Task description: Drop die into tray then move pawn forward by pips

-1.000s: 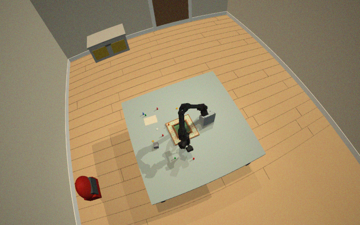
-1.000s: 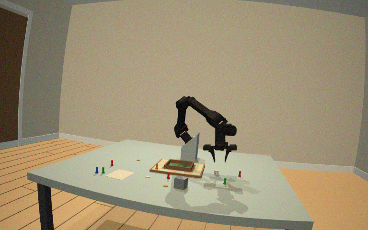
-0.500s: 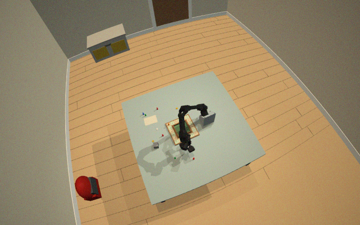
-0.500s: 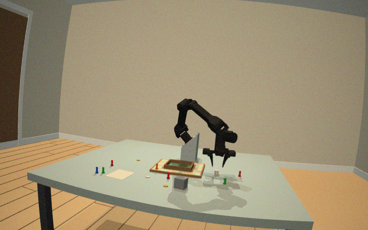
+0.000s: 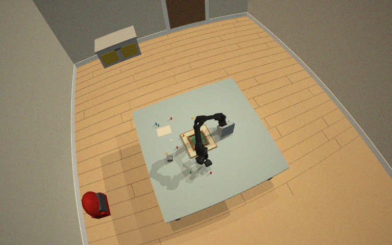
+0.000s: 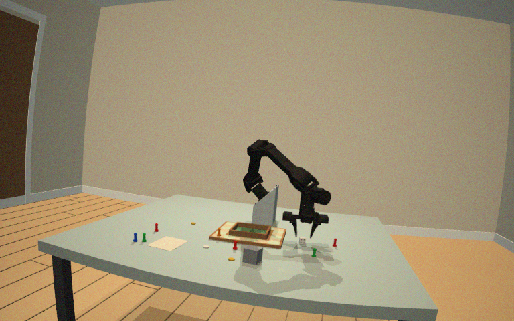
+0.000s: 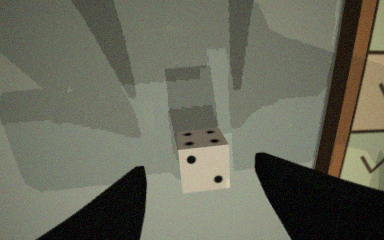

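Right now the white die is 10 mm below my gripper tip. Round my gripper tip: grey cube: 290 mm ahead, 170 mm to the right; then orange pawn: 340 mm to the right, 70 mm ahead; then green dice tray: 220 mm to the right, 40 mm behind, 20 mm below.
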